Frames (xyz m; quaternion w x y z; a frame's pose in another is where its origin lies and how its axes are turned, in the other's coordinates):
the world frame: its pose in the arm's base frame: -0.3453 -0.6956 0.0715 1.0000 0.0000 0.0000 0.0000
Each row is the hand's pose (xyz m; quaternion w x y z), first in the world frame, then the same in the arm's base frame.
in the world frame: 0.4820 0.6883 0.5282 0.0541 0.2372 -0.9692 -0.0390
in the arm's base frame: 0.1367 -0.0073 0.5997 0.0541 0.2372 -0.9692 -0.0390
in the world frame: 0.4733 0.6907 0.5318 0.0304 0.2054 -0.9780 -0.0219
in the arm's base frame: 0.1280 -0.0049 0.6033 0.0304 0.2054 -0.9780 -0.0219
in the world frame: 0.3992 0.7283 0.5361 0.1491 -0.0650 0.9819 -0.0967
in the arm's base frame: 0.0539 0.0327 0.6076 0.1491 -0.0650 0.9819 -0.0967
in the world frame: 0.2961 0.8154 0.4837 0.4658 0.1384 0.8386 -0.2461
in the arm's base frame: -0.0492 0.1198 0.5552 0.4658 0.1384 0.8386 -0.2461
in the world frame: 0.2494 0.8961 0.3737 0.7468 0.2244 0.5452 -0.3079
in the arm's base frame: -0.0959 0.2005 0.4452 0.7468 0.2244 0.5452 -0.3079
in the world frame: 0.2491 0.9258 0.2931 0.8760 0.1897 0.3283 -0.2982
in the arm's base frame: -0.0962 0.2302 0.3646 0.8760 0.1897 0.3283 -0.2982
